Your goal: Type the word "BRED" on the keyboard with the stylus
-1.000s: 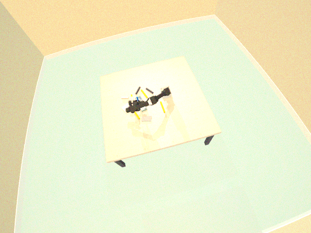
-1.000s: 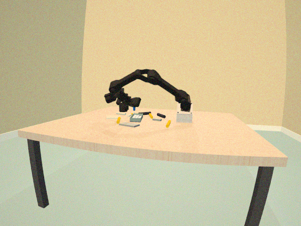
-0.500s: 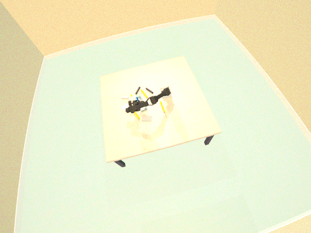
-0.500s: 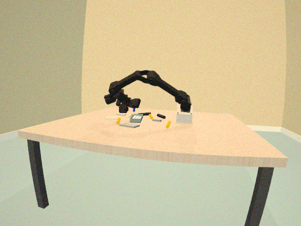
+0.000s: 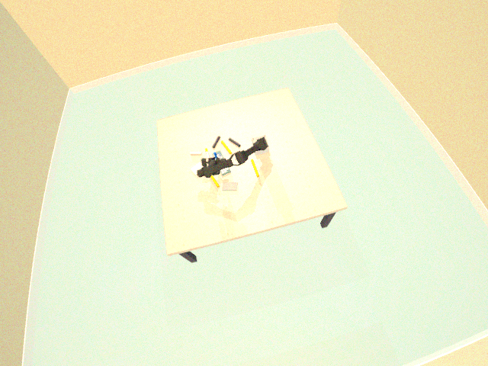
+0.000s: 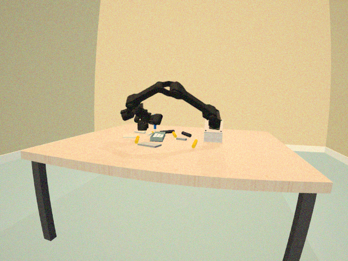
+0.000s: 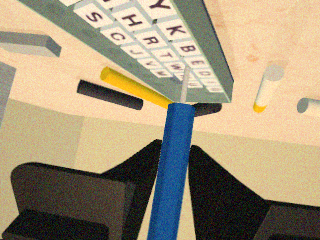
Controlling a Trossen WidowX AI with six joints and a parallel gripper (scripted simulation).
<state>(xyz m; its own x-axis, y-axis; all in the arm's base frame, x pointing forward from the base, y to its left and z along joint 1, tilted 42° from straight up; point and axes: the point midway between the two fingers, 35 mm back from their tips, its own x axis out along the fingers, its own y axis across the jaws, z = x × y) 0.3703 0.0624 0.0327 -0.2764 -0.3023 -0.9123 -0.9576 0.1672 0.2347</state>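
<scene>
My gripper tip is now 120 mm to the left of the white-and-yellow pen, 80 mm above it and 70 mm short of it. From my gripper tip the other things lie so: blue stylus 10 mm below.
</scene>
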